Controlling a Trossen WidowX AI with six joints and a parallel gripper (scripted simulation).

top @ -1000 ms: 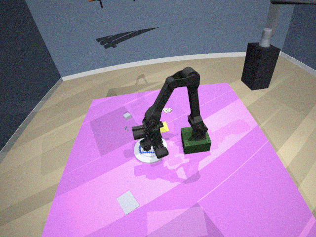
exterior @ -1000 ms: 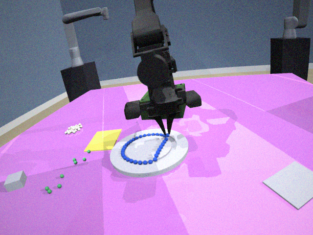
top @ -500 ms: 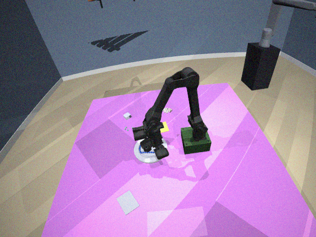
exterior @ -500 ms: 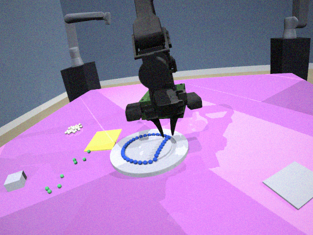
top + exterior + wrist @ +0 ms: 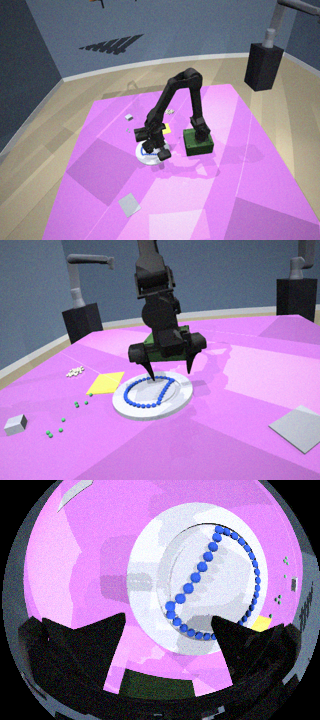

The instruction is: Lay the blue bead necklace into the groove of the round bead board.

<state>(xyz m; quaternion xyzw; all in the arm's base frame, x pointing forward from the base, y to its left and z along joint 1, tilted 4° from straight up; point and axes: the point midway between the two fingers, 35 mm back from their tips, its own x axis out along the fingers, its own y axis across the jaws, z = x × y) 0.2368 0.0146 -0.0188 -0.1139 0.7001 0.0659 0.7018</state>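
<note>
My gripper tip is 5 cm to the left of the round white bead board, 5 cm short of it and 1 cm above it. Also, from my gripper tip: yellow sheet: 20 cm to the right, 2 cm below, 2 cm behind; then grey tile: 26 cm to the left, 19 cm ahead, 2 cm below; then cube: 37 cm to the right, 20 cm ahead, 1 cm below.
</note>
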